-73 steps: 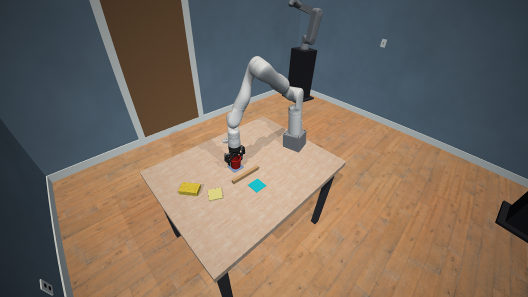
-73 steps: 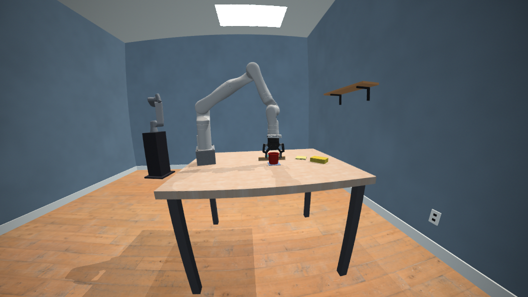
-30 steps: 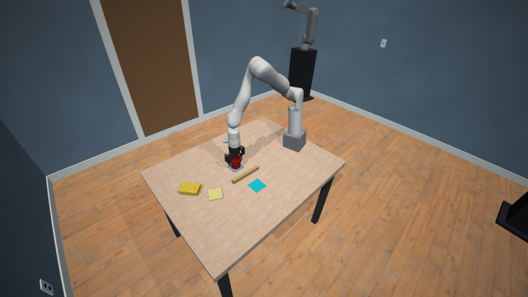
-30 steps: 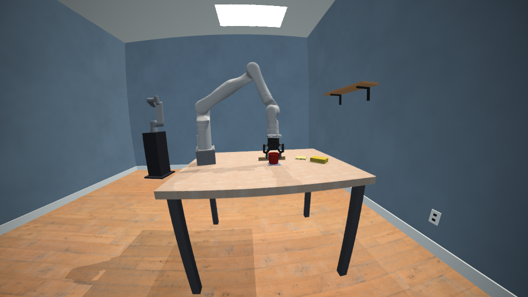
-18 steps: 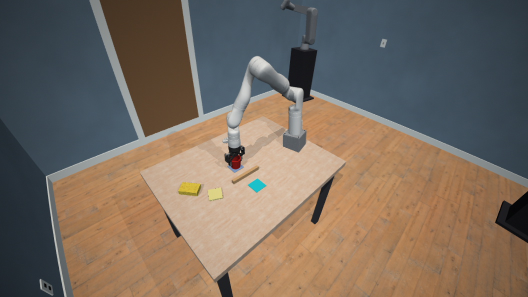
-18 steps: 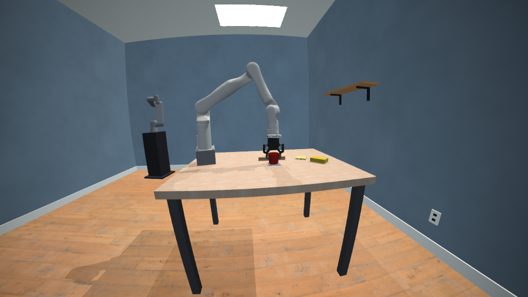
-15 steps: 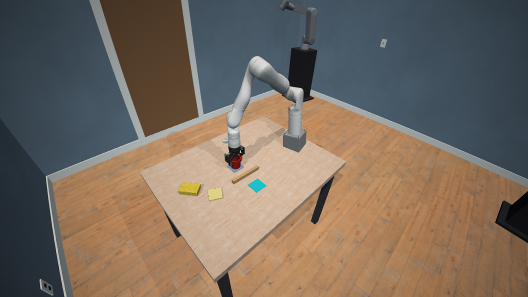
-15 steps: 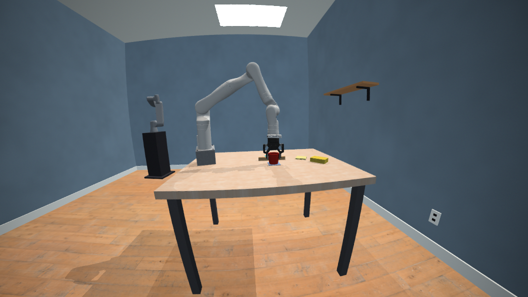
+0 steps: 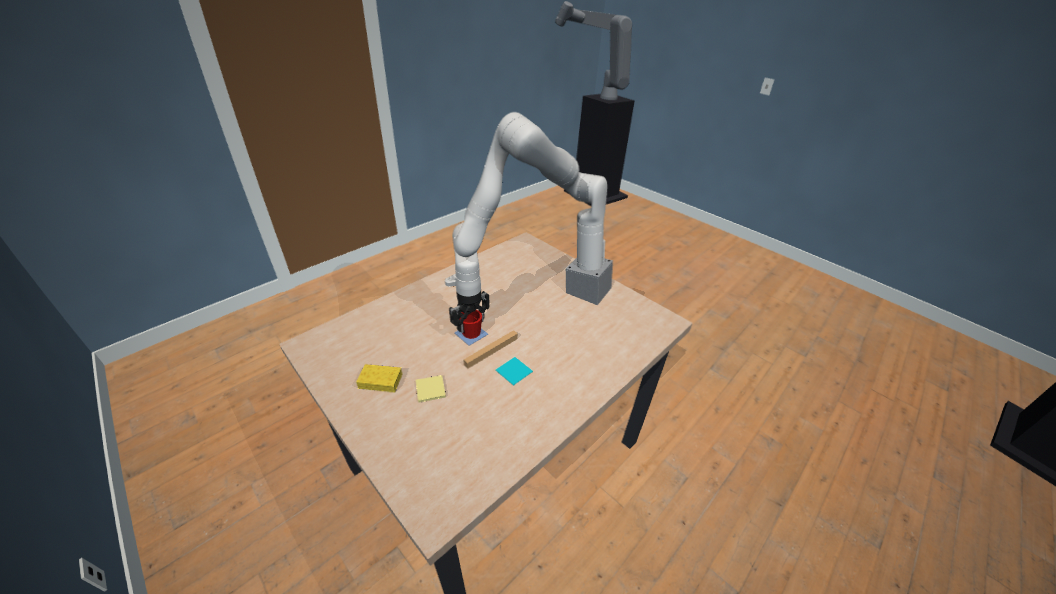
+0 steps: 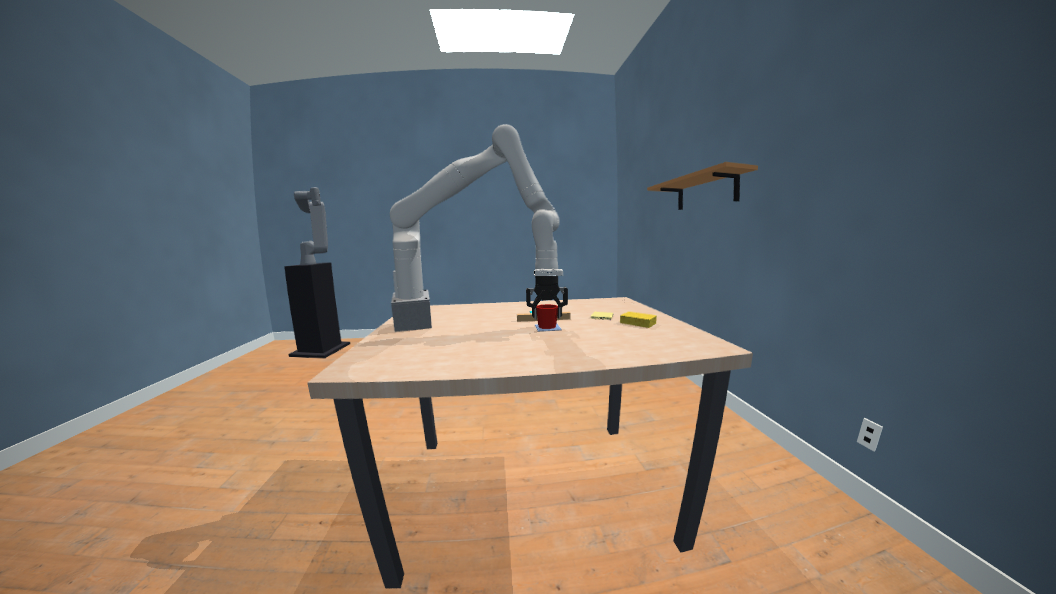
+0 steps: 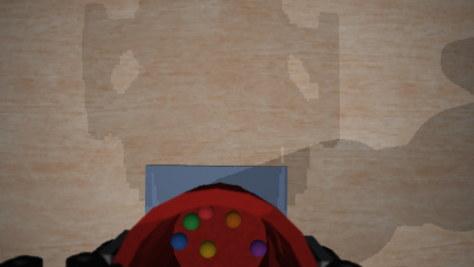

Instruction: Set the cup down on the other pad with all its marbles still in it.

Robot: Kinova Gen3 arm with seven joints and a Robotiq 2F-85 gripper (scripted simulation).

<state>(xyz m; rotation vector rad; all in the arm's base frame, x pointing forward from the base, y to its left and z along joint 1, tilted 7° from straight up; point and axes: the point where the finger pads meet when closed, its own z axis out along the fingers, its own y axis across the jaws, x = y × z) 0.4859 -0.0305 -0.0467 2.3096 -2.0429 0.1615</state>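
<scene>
Right now my hand is 20 mm above the red cup. From my hand the other things lie so: wooden rail 10 mm behind, 110 mm to the left, 40 mm below.
</scene>
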